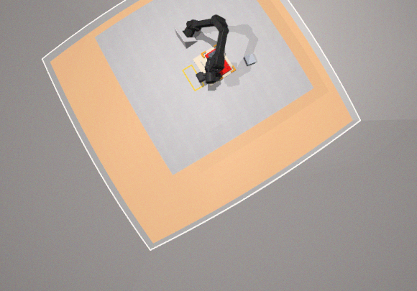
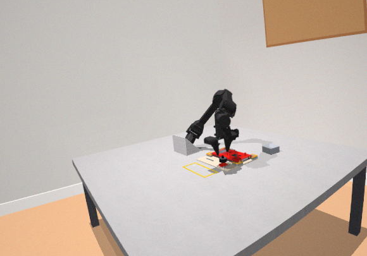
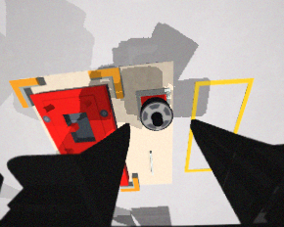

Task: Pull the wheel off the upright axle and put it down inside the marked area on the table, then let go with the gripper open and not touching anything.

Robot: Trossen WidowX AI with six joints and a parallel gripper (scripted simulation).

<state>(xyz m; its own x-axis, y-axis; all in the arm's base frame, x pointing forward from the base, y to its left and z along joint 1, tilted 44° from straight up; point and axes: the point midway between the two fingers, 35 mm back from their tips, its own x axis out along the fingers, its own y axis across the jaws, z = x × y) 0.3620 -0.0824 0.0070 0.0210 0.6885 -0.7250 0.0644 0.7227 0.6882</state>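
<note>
Now: gripper tip 30 mm above the wheel. Round my gripper tip: upright axle (10 mm behind, 40 mm below).
</note>
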